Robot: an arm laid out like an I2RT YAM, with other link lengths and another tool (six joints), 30 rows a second.
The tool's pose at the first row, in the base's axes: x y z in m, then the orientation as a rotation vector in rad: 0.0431, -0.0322, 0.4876, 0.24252, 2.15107, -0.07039
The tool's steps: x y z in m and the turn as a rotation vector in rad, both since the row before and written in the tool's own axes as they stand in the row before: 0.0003, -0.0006, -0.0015, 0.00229, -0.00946, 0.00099; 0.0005, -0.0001, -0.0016, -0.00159, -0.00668, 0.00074; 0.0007, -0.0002, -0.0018, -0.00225, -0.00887, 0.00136; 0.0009, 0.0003, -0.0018, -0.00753, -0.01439, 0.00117; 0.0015, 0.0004, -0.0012, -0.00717, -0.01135, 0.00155; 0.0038, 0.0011, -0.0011, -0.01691, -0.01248, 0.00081; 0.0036, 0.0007, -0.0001, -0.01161, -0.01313, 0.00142; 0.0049, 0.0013, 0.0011, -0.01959, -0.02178, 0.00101; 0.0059, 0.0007, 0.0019, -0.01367, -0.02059, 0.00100
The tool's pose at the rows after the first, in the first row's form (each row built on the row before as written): 0.0416, -0.0325, 0.4882, 0.24413, 2.14156, -0.07330; 0.0400, -0.0323, 0.4887, 0.24343, 2.13480, -0.07189; 0.0381, -0.0321, 0.4891, 0.24282, 2.12577, -0.06965; 0.0362, -0.0314, 0.4893, 0.23845, 2.11121, -0.06252; 0.0345, -0.0306, 0.4887, 0.23494, 2.09961, -0.05526; 0.0319, -0.0288, 0.4861, 0.22473, 2.08675, -0.03838; 0.0302, -0.0276, 0.4831, 0.21836, 2.07322, -0.02681; 0.0290, -0.0257, 0.4784, 0.20626, 2.05082, -0.00823; 0.0281, -0.0243, 0.4724, 0.19794, 2.02971, 0.00427
